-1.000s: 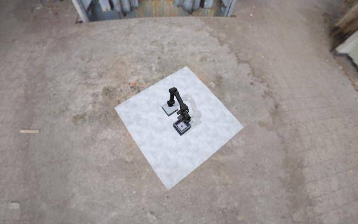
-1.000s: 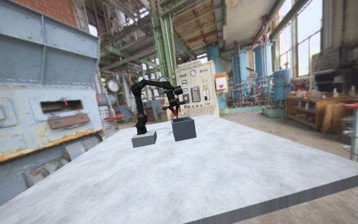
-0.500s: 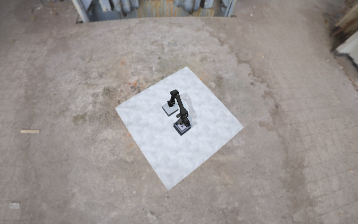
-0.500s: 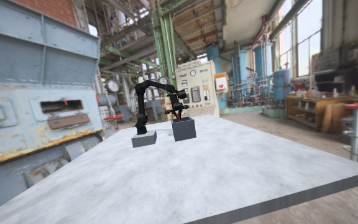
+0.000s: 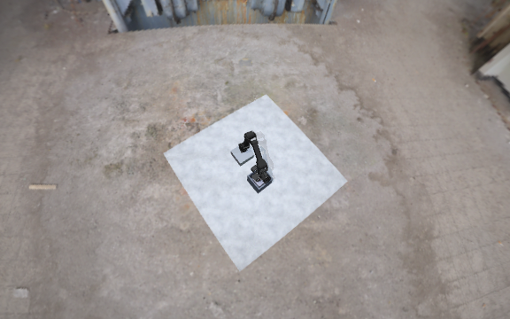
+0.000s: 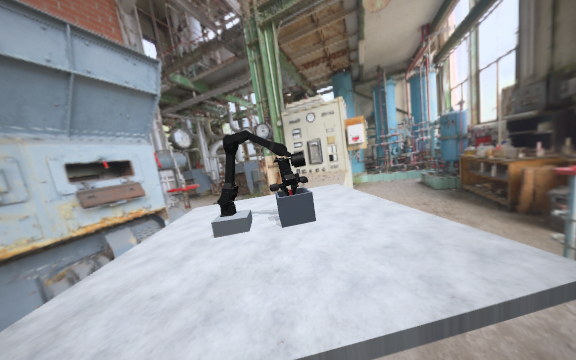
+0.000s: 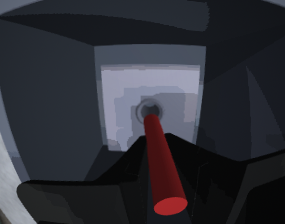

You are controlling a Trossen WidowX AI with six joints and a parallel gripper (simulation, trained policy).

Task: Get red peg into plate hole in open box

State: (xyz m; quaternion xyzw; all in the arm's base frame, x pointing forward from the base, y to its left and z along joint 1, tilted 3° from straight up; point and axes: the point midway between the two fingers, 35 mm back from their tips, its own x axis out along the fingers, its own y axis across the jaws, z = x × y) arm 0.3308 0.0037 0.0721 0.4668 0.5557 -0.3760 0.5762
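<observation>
My gripper tip is 1 cm below the red peg. Also, from my gripper tip: pale plate 1 cm ahead, 1 cm to the right, 5 cm below.
</observation>
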